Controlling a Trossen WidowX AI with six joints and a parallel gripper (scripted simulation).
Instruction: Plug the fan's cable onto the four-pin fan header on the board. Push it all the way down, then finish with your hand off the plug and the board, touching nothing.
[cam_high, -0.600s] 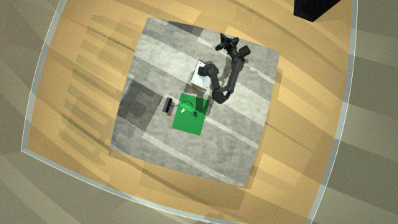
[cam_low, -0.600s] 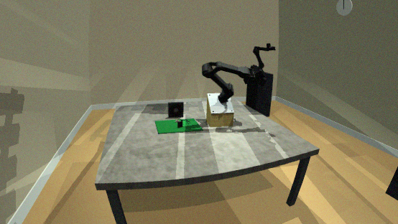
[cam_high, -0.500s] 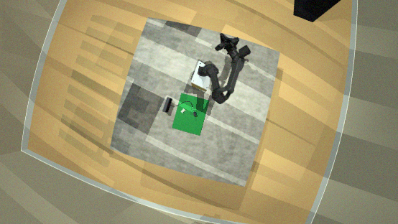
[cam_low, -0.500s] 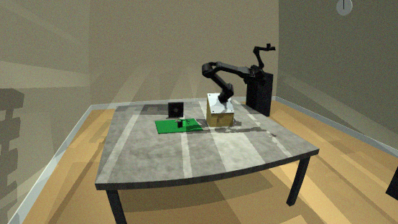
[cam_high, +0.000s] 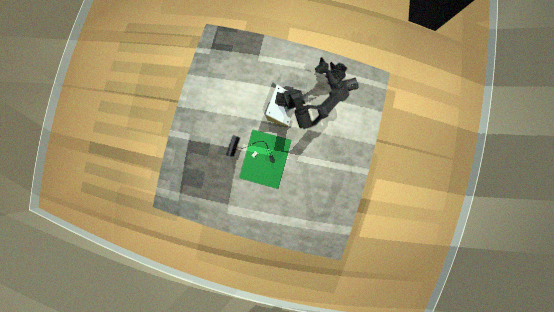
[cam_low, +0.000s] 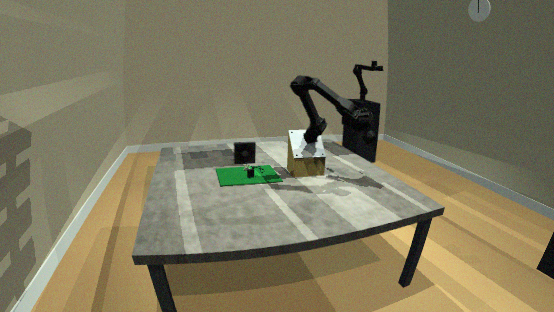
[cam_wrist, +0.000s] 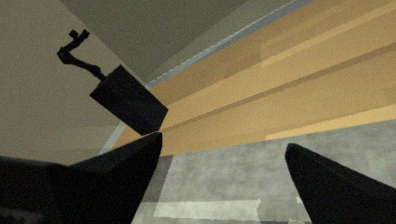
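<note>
Now: gripper tip 57 cm short of the dark plug, 24 cm above it and 17 cm to the left of it. Also, from my gripper tip: white four-pin header (57 cm ahead, 27 cm to the right, 26 cm below); green board (58 cm ahead, 28 cm below, 20 cm to the right); dark fan (55 cm ahead, 39 cm to the right, 21 cm below).
</note>
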